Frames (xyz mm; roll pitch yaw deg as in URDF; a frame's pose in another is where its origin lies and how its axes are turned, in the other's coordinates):
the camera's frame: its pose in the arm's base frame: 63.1 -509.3 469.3 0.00 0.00 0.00
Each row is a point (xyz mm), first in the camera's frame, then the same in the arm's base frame.
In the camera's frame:
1: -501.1 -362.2 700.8
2: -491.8 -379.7 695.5
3: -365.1 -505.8 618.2
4: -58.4 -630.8 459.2
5: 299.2 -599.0 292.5
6: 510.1 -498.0 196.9
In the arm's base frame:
1: -438.0 -871.5 1170.1
2: -428.7 -889.0 1164.8
3: -302.0 -1015.1 1087.5
4: 4.7 -1140.1 928.5
5: 362.3 -1108.3 761.8
6: 573.2 -1007.3 666.2

